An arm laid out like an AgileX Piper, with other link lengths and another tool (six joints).
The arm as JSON. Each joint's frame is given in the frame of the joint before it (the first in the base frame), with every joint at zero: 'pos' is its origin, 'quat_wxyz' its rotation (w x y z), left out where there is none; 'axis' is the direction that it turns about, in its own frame. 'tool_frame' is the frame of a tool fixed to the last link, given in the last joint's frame.
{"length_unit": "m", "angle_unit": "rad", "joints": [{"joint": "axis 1", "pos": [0.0, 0.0, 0.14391], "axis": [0.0, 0.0, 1.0]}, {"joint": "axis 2", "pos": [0.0, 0.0, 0.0], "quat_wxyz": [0.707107, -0.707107, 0.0, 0.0], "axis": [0.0, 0.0, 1.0]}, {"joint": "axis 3", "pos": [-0.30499, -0.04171, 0.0], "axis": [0.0, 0.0, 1.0]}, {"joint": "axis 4", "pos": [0.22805, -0.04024, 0.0], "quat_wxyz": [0.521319, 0.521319, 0.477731, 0.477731], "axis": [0.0, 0.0, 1.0]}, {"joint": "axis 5", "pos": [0.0, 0.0, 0.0], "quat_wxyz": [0.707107, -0.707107, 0.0, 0.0], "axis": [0.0, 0.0, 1.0]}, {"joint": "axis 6", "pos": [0.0, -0.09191, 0.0], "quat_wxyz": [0.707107, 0.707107, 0.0, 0.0], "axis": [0.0, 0.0, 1.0]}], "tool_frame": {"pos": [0.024, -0.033, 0.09], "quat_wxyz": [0.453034, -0.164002, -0.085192, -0.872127]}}
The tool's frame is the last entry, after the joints.
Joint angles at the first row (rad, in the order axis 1, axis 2, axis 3, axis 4, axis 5, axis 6):
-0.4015 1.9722 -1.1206 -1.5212 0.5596 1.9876
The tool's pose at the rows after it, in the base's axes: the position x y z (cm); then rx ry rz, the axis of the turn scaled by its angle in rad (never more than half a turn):
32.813 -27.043 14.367 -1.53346 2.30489 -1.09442
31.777 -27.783 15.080 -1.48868 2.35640 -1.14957
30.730 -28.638 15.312 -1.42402 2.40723 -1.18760
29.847 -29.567 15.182 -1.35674 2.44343 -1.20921
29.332 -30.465 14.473 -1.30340 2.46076 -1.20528
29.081 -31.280 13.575 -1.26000 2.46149 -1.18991
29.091 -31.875 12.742 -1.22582 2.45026 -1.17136
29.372 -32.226 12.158 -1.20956 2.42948 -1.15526
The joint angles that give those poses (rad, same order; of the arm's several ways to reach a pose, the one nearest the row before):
-0.4039 1.9600 -1.1208 -1.5200 0.6174 1.9986
-0.4139 1.9520 -1.1208 -1.5187 0.6715 2.0094
-0.4347 1.9518 -1.1208 -1.5191 0.7064 2.0343
-0.4636 1.9566 -1.1203 -1.5278 0.7168 2.0692
-0.4961 1.9719 -1.1204 -1.5466 0.6987 2.1108
-0.5286 1.9896 -1.1201 -1.5756 0.6642 2.1589
-0.5545 2.0056 -1.1207 -1.6084 0.6256 2.2084
-0.5705 2.0178 -1.1235 -1.6414 0.5905 2.2494

